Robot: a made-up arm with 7 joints.
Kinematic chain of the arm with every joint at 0, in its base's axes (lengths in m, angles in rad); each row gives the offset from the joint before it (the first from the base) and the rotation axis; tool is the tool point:
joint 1: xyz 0 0 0.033 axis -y
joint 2: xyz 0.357 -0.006 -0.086 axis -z
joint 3: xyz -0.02 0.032 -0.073 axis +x
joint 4: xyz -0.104 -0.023 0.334 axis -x
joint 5: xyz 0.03 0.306 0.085 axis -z
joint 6: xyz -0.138 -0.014 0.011 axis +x
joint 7: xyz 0 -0.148 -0.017 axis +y
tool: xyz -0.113 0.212 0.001
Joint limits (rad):
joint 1: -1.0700..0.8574
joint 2: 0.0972..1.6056
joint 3: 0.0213..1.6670
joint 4: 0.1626..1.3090
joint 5: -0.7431..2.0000
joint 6: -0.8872..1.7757
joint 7: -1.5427..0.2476
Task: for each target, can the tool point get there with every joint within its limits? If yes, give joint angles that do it. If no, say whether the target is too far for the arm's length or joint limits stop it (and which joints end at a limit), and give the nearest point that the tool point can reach.
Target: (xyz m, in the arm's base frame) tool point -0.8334 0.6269 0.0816
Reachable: no: joint limits stop it (at a limit: joint 1, joint 2, joint 3, joint 4, joint 6) | nearest point -0.2564 0.2746 0.1657 | short by 0.681 m
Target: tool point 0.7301 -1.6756 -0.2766
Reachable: no: too far | nearest point 0.4098 -0.4619 -0.1408 | short by 1.263 m
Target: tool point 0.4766 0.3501 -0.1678
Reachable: yes | joints -0.9004 0.7401 0.5250 0.3953 0.5326 0.8984 -1.3744
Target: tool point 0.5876 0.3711 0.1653
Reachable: yes | joints 0.1535 1.2326 0.4816 0.9678 0.6945 1.4771 -0.0928
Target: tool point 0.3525 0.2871 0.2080
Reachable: yes | joints 0.2925 0.7998 0.8786 0.7358 0.9729 -0.3007 -1.1481
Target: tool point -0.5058 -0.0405 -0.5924
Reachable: no: joint limits stop it (at a limit: joint 1, joint 2, joint 3, joint 4) | nearest point -0.1592 0.1464 -0.3922 | short by 0.442 m
